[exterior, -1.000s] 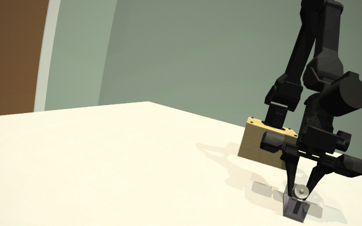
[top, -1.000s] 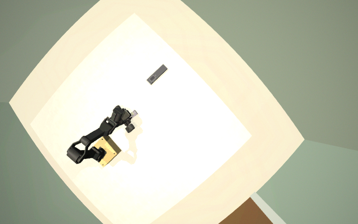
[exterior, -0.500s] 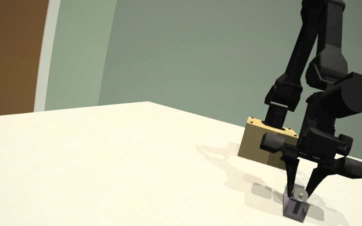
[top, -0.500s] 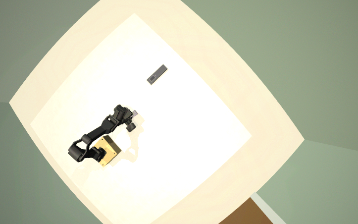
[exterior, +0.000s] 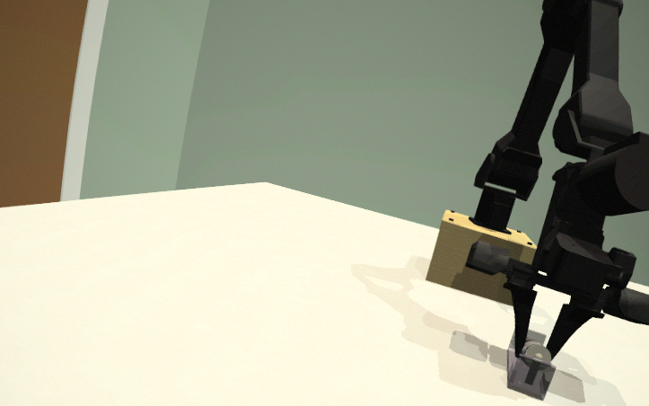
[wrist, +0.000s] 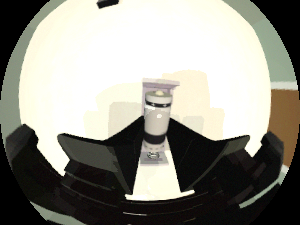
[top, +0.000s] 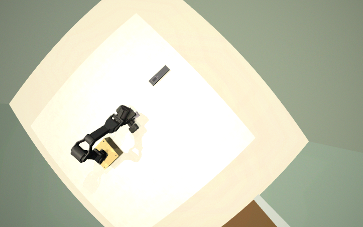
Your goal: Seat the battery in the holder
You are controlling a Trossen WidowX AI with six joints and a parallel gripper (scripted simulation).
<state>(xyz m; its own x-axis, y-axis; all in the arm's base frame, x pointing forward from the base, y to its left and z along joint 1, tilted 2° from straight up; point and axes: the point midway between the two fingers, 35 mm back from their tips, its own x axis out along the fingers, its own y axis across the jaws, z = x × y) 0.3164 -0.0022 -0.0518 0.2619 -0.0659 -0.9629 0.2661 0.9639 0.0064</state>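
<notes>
Now: gripper tip 1 cm below the battery.
</notes>
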